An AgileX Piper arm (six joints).
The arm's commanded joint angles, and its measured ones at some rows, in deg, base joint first. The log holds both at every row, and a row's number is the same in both.
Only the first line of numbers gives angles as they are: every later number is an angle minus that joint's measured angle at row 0.
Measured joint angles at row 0:
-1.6, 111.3, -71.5, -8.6, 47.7, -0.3
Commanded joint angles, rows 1 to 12:
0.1, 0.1, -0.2, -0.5, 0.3, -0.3
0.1, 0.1, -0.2, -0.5, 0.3, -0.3
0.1, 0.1, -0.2, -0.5, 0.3, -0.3
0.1, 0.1, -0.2, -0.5, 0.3, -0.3
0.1, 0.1, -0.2, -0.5, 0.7, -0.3
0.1, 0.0, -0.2, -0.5, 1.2, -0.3
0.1, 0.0, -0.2, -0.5, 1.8, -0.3
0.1, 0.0, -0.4, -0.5, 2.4, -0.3
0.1, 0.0, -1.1, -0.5, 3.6, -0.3
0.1, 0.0, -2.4, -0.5, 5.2, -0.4
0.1, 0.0, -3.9, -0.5, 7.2, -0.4
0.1, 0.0, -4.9, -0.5, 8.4, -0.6
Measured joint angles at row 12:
0.0, 0.0, -3.0, -0.3, 5.4, -0.1
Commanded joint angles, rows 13 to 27:
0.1, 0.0, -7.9, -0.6, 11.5, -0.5
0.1, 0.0, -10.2, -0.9, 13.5, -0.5
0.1, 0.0, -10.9, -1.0, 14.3, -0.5
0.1, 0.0, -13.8, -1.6, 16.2, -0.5
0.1, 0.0, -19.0, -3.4, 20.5, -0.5
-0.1, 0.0, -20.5, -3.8, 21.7, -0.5
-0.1, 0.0, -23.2, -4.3, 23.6, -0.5
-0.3, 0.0, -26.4, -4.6, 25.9, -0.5
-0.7, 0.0, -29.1, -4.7, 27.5, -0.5
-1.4, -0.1, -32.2, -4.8, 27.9, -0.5
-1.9, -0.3, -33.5, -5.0, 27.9, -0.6
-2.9, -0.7, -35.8, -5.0, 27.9, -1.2
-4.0, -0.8, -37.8, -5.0, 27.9, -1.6
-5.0, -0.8, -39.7, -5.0, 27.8, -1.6
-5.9, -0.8, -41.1, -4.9, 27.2, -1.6
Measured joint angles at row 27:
-4.5, -0.4, -39.1, -4.3, 21.6, -1.1
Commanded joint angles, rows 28 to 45:
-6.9, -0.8, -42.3, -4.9, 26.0, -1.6
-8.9, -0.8, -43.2, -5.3, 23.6, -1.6
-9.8, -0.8, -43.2, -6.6, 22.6, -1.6
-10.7, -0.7, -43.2, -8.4, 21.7, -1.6
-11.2, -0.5, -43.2, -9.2, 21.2, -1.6
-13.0, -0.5, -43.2, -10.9, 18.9, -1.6
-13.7, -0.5, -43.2, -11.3, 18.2, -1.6
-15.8, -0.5, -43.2, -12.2, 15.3, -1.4
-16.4, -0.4, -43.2, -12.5, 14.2, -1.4
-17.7, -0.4, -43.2, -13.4, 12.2, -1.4
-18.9, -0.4, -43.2, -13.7, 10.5, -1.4
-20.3, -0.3, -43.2, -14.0, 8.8, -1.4
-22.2, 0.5, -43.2, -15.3, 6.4, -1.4
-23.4, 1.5, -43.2, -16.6, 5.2, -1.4
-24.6, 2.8, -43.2, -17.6, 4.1, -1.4
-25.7, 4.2, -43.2, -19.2, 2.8, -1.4
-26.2, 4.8, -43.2, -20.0, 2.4, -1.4
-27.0, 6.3, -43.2, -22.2, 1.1, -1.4
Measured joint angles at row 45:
-25.7, 4.4, -43.0, -19.0, 3.4, -1.3
